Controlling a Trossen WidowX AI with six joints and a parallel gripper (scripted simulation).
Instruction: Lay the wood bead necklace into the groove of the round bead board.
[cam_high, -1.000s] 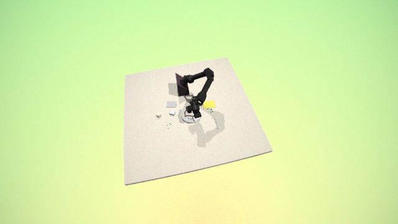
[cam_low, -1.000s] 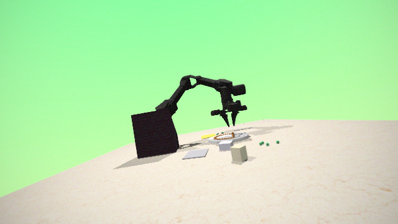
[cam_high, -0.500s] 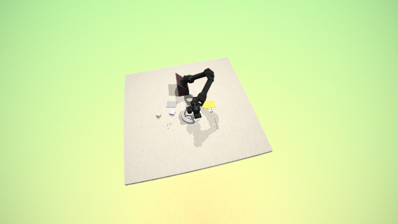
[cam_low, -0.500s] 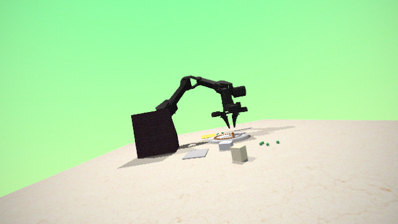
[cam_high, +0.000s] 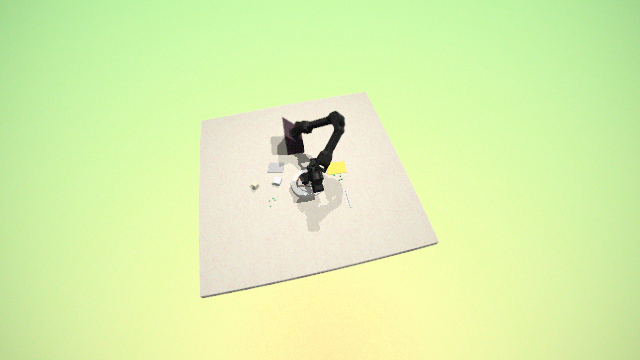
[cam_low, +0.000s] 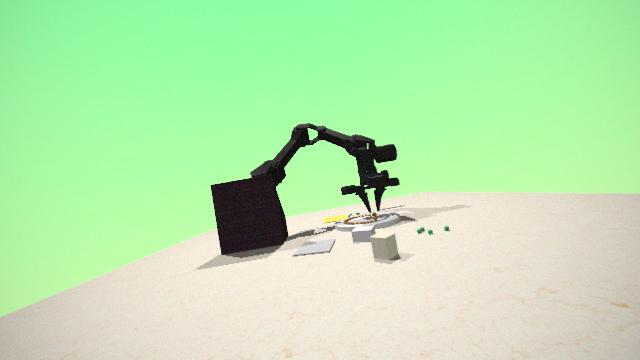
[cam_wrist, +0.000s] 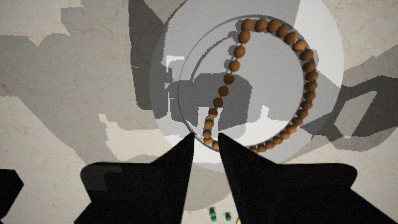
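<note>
My gripper tip is 40 mm past the round white bead board, 40 mm to the left of it and 10 mm above it. Round my gripper tip: thin white strip (110 mm ahead, 180 mm to the left, 20 mm below); yellow card (130 mm behind, 150 mm to the left, 20 mm below); grey flat plate (200 mm behind, 220 mm to the right, 20 mm below).
</note>
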